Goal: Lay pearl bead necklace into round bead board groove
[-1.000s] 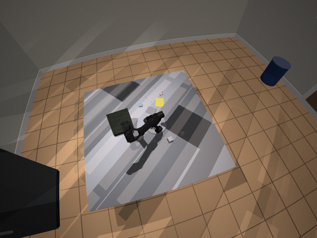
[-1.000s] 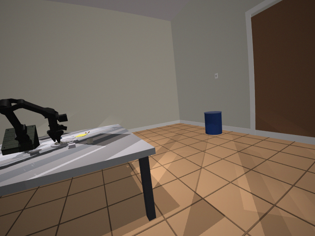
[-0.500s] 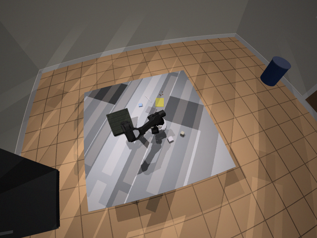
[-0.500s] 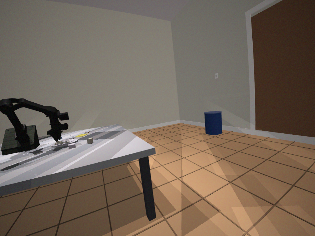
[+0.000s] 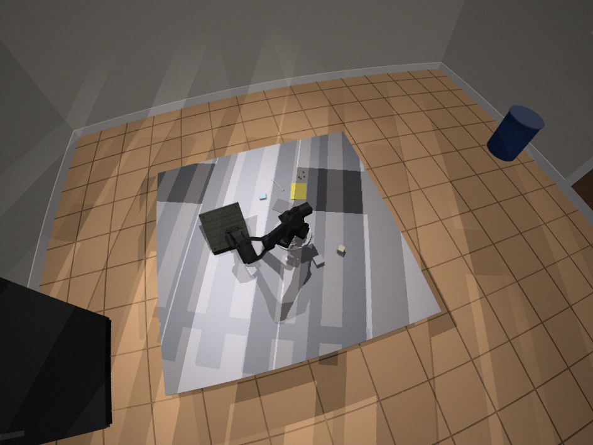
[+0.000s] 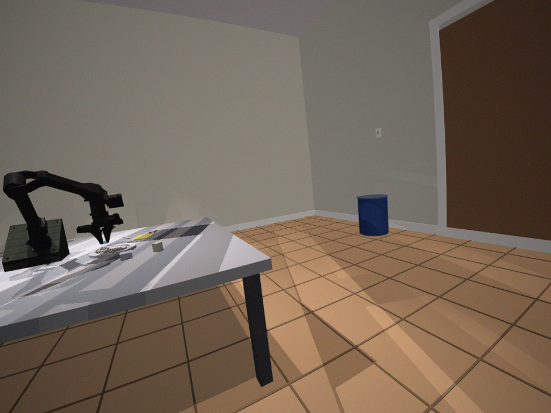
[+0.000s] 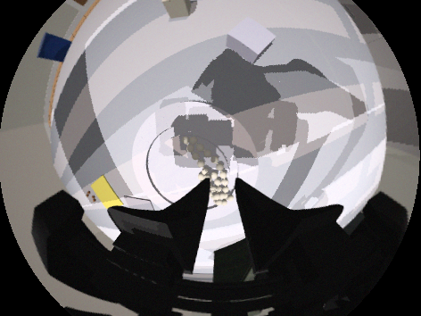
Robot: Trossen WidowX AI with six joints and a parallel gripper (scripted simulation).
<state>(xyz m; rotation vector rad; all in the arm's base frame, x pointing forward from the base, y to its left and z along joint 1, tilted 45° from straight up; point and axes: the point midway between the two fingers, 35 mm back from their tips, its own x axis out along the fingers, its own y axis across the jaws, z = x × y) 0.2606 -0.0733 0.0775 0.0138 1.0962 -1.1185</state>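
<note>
Right now the round bead board is 20 mm ahead of my gripper tip, 40 mm to the left of it and 40 mm below it. Round my gripper tip: grey card (30 mm ahead, 220 mm to the left, 50 mm below); beige cube (210 mm ahead, 140 mm to the right, 40 mm below); white block (90 mm ahead, 150 mm to the right, 40 mm below).
</note>
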